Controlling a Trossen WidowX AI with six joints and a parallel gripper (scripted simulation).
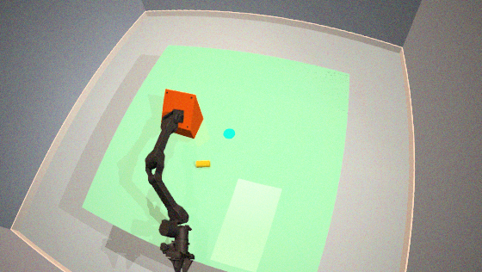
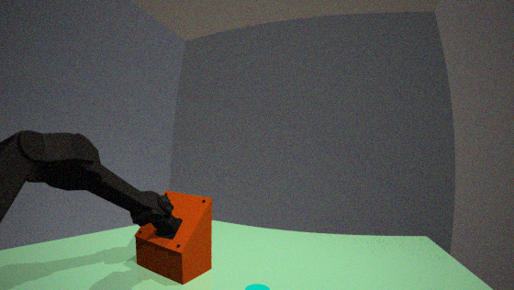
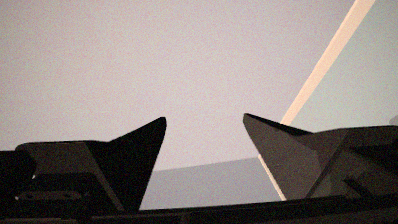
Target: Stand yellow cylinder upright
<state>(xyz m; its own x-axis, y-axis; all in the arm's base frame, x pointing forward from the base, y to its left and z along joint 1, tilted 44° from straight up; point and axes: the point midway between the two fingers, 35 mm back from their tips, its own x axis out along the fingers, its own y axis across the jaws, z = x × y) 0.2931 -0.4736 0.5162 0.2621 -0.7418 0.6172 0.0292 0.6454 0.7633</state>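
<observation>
Right now the yellow tall cylinder is 56 cm to the left of my gripper tip, 16 cm below it and 12 cm behind it. The rest, counted from my gripper tip: cyan circle 76 cm to the left, 18 cm below, 5 cm behind.
</observation>
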